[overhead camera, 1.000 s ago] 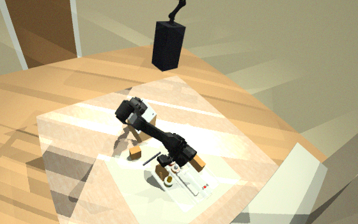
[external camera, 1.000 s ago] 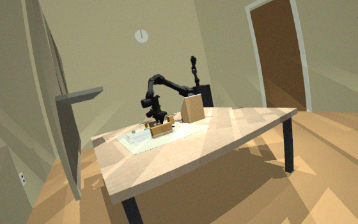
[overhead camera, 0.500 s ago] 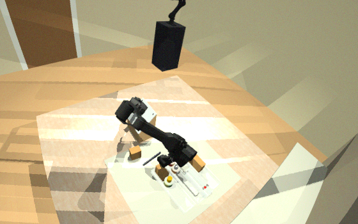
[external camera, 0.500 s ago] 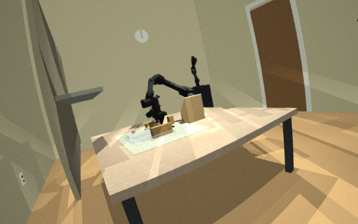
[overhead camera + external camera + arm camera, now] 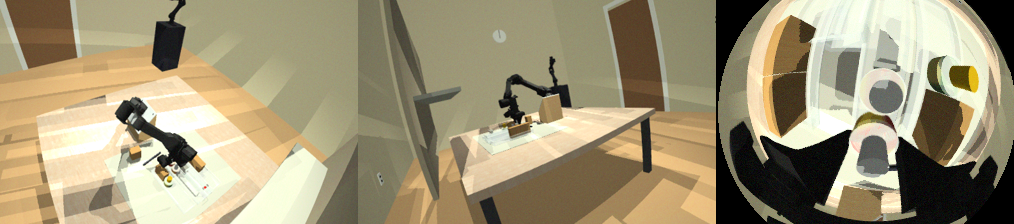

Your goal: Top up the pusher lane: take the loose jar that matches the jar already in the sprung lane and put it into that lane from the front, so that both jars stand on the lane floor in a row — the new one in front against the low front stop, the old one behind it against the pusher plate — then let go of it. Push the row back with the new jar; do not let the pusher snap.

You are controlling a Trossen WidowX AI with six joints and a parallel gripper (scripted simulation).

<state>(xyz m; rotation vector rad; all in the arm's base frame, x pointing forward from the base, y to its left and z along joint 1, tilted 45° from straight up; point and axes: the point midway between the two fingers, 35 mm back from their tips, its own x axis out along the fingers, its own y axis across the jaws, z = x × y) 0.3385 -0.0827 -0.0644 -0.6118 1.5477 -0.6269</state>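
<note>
The thin dark rod lies 10 cm behind my gripper tip, 6 cm to the right of it and 4 cm below it. Also, from my gripper tip: clear sprung lane (15 cm ahead, 3 cm below, 2 cm to the left).
</note>
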